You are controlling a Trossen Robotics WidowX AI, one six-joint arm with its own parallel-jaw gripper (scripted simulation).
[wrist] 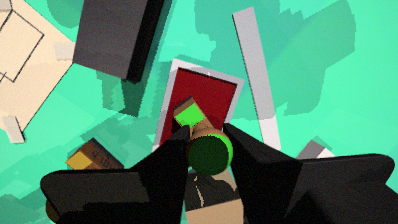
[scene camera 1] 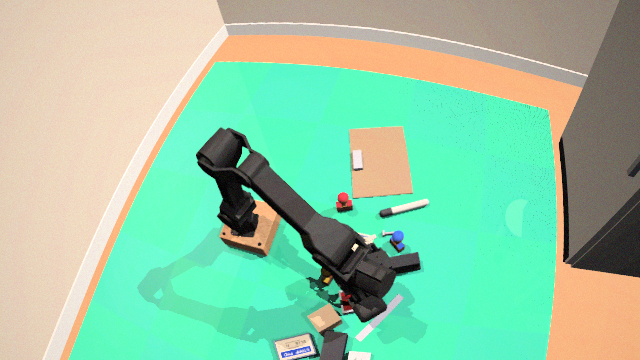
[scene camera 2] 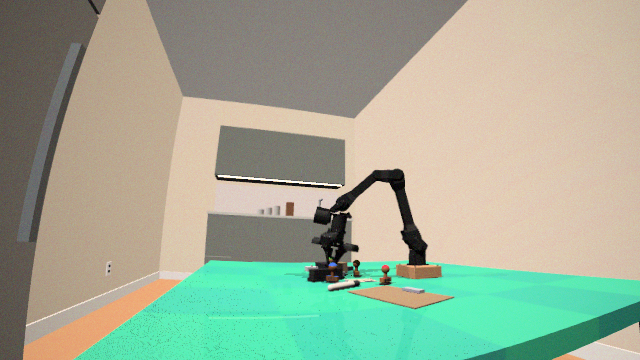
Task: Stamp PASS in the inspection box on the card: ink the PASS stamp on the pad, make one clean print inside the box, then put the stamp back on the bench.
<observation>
The pictures show: my gripper, a green-knobbed stamp and a cardboard sheet.
My gripper is seen too in the wrist view.
</observation>
